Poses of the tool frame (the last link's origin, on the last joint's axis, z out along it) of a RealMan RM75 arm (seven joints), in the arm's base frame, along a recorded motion.
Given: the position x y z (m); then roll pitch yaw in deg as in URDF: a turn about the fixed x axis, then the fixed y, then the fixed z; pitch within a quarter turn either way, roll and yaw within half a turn.
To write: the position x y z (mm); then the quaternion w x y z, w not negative. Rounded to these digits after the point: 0 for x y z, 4 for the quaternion.
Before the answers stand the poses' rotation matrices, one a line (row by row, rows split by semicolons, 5 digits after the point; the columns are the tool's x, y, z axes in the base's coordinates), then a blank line. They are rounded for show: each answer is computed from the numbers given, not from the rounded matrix.
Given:
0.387 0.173 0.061 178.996 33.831 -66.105
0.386 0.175 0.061 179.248 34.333 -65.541
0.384 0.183 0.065 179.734 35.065 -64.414
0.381 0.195 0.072 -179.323 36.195 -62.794
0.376 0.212 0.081 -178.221 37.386 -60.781
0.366 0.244 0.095 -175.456 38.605 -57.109
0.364 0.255 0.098 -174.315 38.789 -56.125
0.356 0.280 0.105 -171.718 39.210 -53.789
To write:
0.33648 -0.91020 -0.24150; -0.75948 -0.41392 0.50185; -0.55675 0.01456 -0.83056
0.34190 -0.90711 -0.24545; -0.75167 -0.42074 0.50791; -0.56400 0.01084 -0.82570
0.35348 -0.90078 -0.25229; -0.73824 -0.43427 0.51616; -0.57451 0.00380 -0.81849
0.36896 -0.89250 -0.25946; -0.71773 -0.45095 0.53057; -0.59054 -0.00954 -0.80696
0.38787 -0.88154 -0.26916; -0.69346 -0.47146 0.54482; -0.60718 -0.02467 -0.79418
0.42437 -0.86391 -0.27124; -0.65620 -0.49983 0.56531; -0.62395 -0.06191 -0.77901
0.43446 -0.86076 -0.26521; -0.64715 -0.50312 0.57277; -0.62645 -0.07721 -0.77562
0.45774 -0.85223 -0.25334; -0.62517 -0.51113 0.58984; -0.63216 -0.11161 -0.76675

387 173 61 0.1517 -0.8033 0.5197 0.2484
386 175 61 0.1545 -0.8044 0.5155 0.2516
384 183 65 0.1587 -0.8072 0.5076 0.2561
381 195 72 0.1666 -0.8104 0.4968 0.2622
376 212 81 0.1748 -0.8145 0.4834 0.2690
366 244 95 0.1907 -0.8221 0.4623 0.2722
364 255 98 0.1973 -0.8236 0.4577 0.2707
356 280 105 0.2120 -0.8270 0.4466 0.2677

